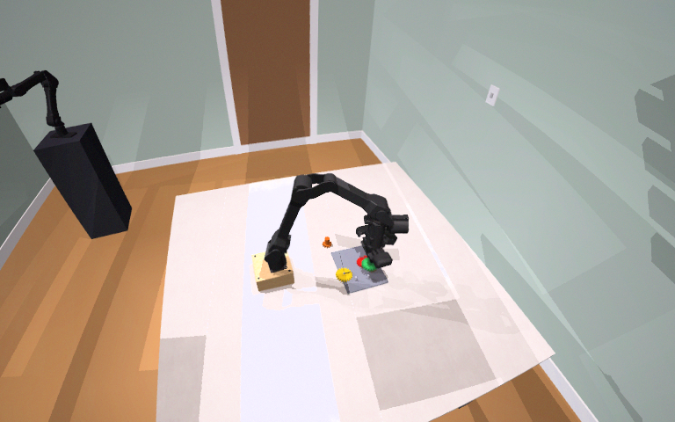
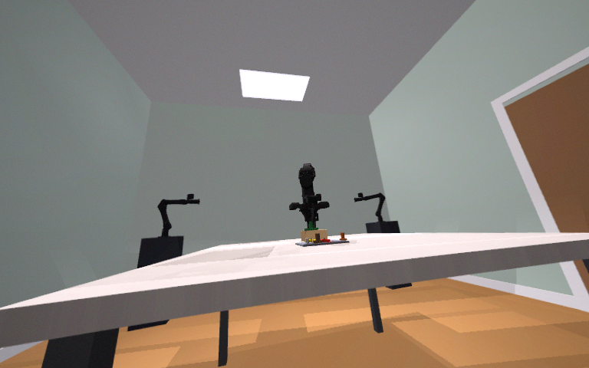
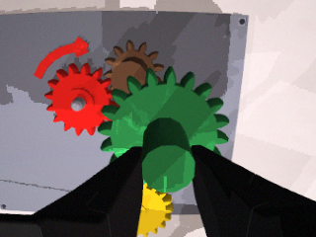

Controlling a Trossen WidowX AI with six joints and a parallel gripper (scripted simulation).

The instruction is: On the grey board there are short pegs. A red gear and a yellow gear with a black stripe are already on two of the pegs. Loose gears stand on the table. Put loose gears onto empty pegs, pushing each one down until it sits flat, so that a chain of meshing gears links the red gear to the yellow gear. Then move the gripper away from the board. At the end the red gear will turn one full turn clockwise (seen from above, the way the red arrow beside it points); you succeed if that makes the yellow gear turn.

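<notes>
Right now the brown gear is 7 cm below my gripper tip, 2 cm to the left of it and 2 cm ahead of it. From my gripper tip the other things lie so: red gear: 8 cm below, 6 cm to the left, 1 cm ahead; green gear: 1 cm below; grey board: 9 cm below, 5 cm to the left, 2 cm behind.
</notes>
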